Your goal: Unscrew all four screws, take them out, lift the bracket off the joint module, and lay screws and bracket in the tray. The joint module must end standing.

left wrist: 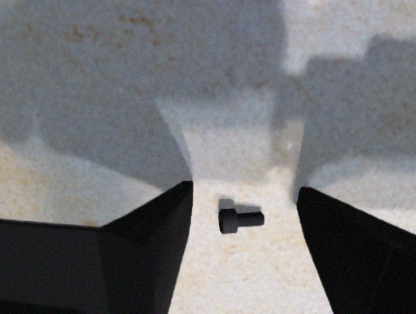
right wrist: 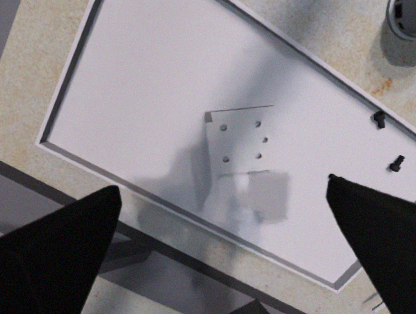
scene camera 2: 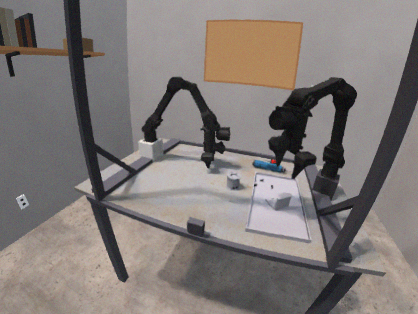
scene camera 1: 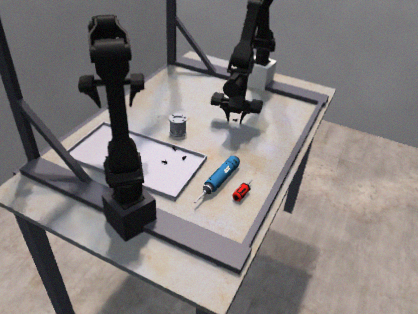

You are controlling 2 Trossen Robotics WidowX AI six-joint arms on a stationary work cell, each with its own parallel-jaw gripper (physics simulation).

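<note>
The grey joint module (scene camera 1: pixel 178 126) (scene camera 2: pixel 233 181) (right wrist: pixel 406 20) stands upright on the table without the bracket. The light grey bracket (scene camera 2: pixel 280 201) (right wrist: pixel 240 142) lies in the tray (scene camera 1: pixel 90 146) (scene camera 2: pixel 272 223) (right wrist: pixel 125 60); the right arm hides it in scene camera 1. Three black screws lie in the tray: one (scene camera 1: pixel 174 148), another (scene camera 1: pixel 184 158) and a third (scene camera 1: pixel 164 162). A fourth screw (left wrist: pixel 230 221) lies on its side on the table, below and between the fingers of my left gripper (scene camera 1: pixel 235 122) (scene camera 2: pixel 208 163) (left wrist: pixel 245 194), which is part-open and empty. My right gripper (scene camera 1: pixel 115 105) (scene camera 2: pixel 286 170) (right wrist: pixel 223 191) is wide open, empty, above the tray.
A blue power screwdriver (scene camera 1: pixel 222 174) (scene camera 2: pixel 267 165) and a red tool (scene camera 1: pixel 241 192) (scene camera 2: pixel 273 161) lie beside the tray. A dark block (scene camera 2: pixel 196 226) sits at the table's near edge in scene camera 2. Frame posts and braces rise at the table's sides.
</note>
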